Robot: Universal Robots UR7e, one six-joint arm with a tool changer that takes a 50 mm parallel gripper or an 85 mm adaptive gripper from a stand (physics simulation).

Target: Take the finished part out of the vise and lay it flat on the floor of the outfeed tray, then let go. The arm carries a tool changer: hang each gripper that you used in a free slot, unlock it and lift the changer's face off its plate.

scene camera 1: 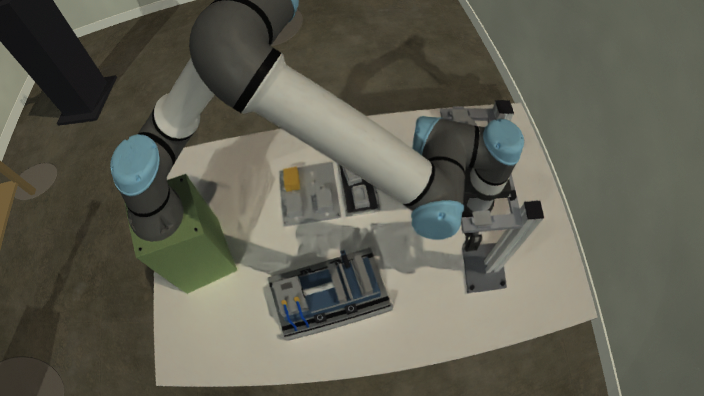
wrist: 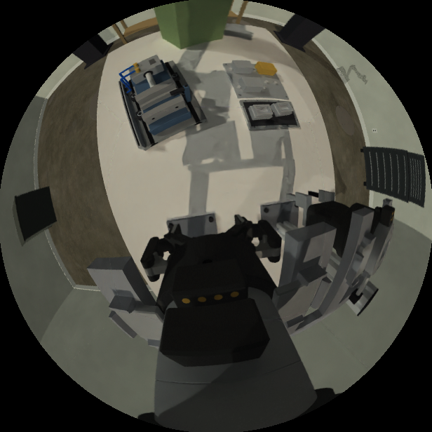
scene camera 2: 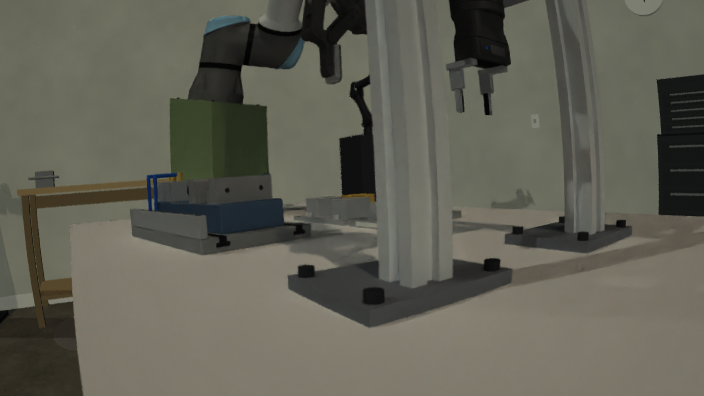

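Pixels of known places: arm's base, origin of its link: point(scene camera 1: 156, 214) point(scene camera 2: 214, 101).
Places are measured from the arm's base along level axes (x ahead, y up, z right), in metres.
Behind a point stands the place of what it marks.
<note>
The vise point(scene camera 1: 310, 312) @(x 0.370, y -0.238, z 0.159 m) point(scene camera 2: 250, 215) @(x 0.533, y -0.257, z 0.054 m) point(wrist: 167, 120) has a blue bed, grey jaws and blue hoses. Blue bed shows in the gap between its jaws. The black outfeed tray point(scene camera 1: 348, 201) @(x 0.455, y -0.293, z -0.190 m) point(wrist: 272, 123) holds two grey parts lying side by side. My adaptive gripper point(wrist: 207, 226) is on the arm's wrist, between arms of the tool stand, with its fingers spread and empty. One finger shows in scene camera 2; the stand's post hides the other. Whether its plate is seated in the slot cannot be told. The 50 mm gripper point(scene camera 2: 474, 107) hangs in another slot.
The tool stand point(scene camera 1: 515, 240) @(x 0.861, y -0.041, z 0.042 m) point(scene camera 2: 412, 150) @(x 0.891, y -0.191, z 0.035 m) has two posts on dark base plates. A grey fixture plate point(scene camera 1: 327, 216) @(x 0.397, y -0.290, z -0.140 m) point(wrist: 235, 82) with grey blocks and a yellow block point(scene camera 1: 291, 178) @(x 0.286, y -0.254, z -0.247 m) point(wrist: 266, 68) lies beside the tray. The green pedestal point(scene camera 1: 187, 260) @(x 0.060, y -0.108, z 0.077 m) point(scene camera 2: 215, 140) @(x 0.133, y -0.115, z 0.025 m) point(wrist: 192, 22) carries the arm.
</note>
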